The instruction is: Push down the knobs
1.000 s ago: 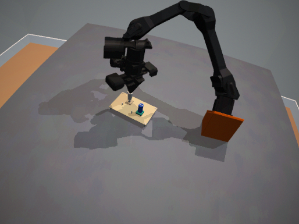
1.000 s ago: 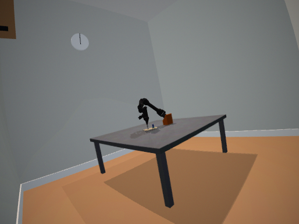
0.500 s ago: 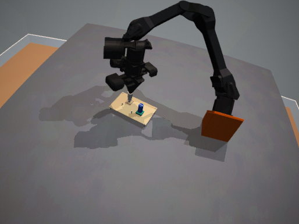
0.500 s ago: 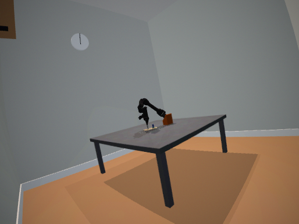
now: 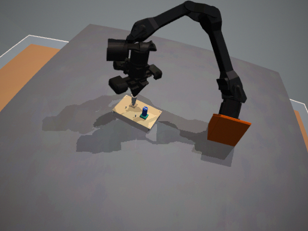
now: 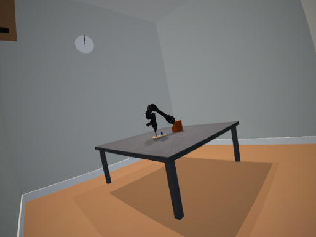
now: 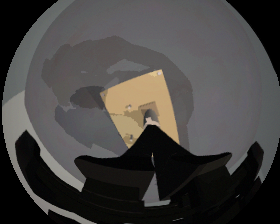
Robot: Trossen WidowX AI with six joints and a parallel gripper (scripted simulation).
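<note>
The grey knob is 20 mm below my gripper tip. Round my gripper tip: blue knob 50 mm behind, 40 mm to the left, 20 mm below.
</note>
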